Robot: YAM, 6 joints.
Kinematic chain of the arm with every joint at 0, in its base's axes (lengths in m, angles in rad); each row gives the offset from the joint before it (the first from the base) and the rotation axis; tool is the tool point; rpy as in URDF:
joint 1: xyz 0 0 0.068 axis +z
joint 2: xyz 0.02 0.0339 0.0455 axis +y
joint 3: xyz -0.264 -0.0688 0 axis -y
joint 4: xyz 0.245 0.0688 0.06 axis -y
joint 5: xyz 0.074 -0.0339 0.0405 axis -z
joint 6: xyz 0.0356 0 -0.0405 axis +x
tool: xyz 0 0 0 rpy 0 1.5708 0
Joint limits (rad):
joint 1: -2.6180..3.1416
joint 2: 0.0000..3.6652
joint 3: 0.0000..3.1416
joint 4: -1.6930..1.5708
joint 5: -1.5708..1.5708
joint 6: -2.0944..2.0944
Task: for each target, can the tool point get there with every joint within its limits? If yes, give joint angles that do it. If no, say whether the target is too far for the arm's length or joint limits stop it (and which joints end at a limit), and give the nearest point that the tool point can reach.
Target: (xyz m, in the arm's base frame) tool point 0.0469 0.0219 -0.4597
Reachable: no: joint limits stop it (at a limit: joint 2) | nearest point 0.0917 0.0428 -0.3489 | short by 0.121 m
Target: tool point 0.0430 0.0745 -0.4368
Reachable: no: joint limits stop it (at a limit: joint 2) | nearest point 0.0587 0.1018 -0.3558 | short by 0.087 m
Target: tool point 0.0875 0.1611 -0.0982
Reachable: yes | joints 0.9249 2.7511 0.4473 1.1183 -0.8656 -0.2718
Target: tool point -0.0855 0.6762 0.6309
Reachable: no: too far | nearest point -0.0644 0.5089 0.4990 | short by 0.214 m
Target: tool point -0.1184 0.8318 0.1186
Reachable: no: too far | nearest point -0.0910 0.6394 0.1174 | short by 0.194 m
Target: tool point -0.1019 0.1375 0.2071
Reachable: yes | joints 2.0602 0.8815 0.4905 -0.4258 -0.7901 0.1297
